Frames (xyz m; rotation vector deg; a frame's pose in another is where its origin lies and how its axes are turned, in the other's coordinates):
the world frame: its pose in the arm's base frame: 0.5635 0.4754 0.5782 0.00 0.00 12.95
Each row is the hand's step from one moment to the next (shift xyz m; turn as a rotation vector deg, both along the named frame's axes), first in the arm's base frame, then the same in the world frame.
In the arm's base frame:
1: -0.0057 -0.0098 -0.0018 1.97 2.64 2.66
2: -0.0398 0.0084 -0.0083 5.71 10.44 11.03
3: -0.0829 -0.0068 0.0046 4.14 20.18 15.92
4: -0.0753 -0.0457 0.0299 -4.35 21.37 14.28
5: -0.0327 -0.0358 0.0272 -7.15 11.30 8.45
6: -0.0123 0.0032 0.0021 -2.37 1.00 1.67
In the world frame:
1: -0.0078 -0.0083 -0.0018 2.51 2.13 2.66
2: -0.0369 0.0171 -0.0083 7.90 8.89 11.03
3: -0.0823 0.0120 0.0046 8.56 18.74 15.92
4: -0.0836 -0.0277 0.0299 0.55 21.80 14.28
5: -0.0399 -0.0276 0.0272 -4.44 12.61 8.45
6: -0.0113 0.0059 0.0021 -2.09 1.51 1.67

